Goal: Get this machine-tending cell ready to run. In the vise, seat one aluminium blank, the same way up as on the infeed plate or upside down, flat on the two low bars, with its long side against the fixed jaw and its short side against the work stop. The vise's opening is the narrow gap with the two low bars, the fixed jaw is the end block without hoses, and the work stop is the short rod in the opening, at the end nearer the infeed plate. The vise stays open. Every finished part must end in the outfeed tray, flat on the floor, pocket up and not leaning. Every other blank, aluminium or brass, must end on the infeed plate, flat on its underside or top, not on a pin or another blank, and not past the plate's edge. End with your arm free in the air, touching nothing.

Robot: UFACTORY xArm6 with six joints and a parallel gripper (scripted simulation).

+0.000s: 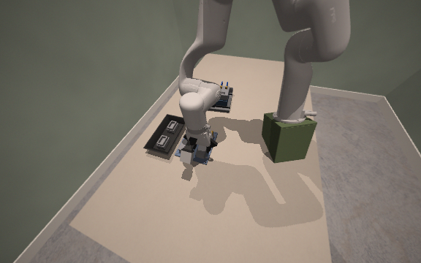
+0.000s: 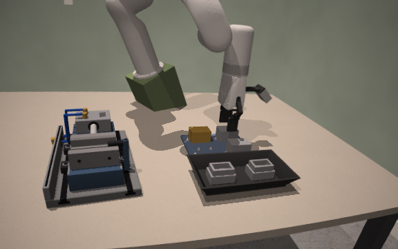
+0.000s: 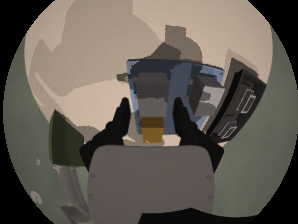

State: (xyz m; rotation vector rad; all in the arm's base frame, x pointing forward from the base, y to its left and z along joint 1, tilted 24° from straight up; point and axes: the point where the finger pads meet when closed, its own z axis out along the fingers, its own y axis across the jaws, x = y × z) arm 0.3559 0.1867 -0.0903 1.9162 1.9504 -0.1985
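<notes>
Now: hand 90 mm to the left of the brass blank and 40 mm above it. The rest, counted from my hand: vise 390 mm to the right, 90 mm ahead, 30 mm below.
</notes>
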